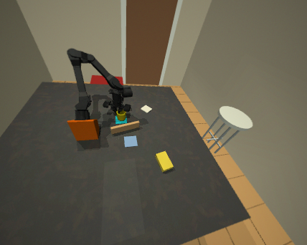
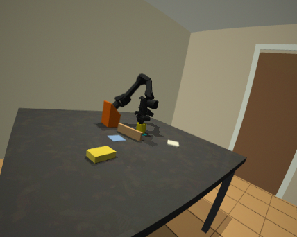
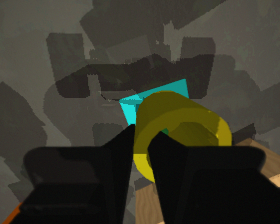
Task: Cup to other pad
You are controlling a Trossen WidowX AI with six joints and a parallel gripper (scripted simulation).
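Right now the cyan pad is 20 mm ahead of my gripper tip, 20 mm to the right of it and 50 mm below it. Also, from my gripper tip: wooden bar 50 mm ahead, 120 mm to the right, 20 mm below; light blue pad 80 mm ahead, 230 mm to the right, 50 mm below; white flat piece 250 mm ahead, 110 mm to the left, 40 mm below.
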